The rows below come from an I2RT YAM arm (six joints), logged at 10 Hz.
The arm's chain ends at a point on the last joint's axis. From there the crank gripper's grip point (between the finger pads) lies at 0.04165 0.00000 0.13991 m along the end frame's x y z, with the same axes.
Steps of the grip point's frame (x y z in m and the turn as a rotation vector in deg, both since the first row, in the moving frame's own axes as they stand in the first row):
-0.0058 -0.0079 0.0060 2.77 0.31 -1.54
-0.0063 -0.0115 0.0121 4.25 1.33 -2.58
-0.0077 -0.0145 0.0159 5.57 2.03 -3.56
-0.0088 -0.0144 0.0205 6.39 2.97 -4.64
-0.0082 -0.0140 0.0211 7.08 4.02 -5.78
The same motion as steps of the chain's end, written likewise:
-0.0065 0.0000 0.0064 2.77 0.31 -1.54
-0.0093 0.0008 0.0136 4.25 1.33 -2.58
-0.0121 0.0017 0.0182 5.57 2.03 -3.56
-0.0152 0.0047 0.0239 6.39 2.97 -4.64
-0.0168 0.0077 0.0257 7.08 4.02 -5.78

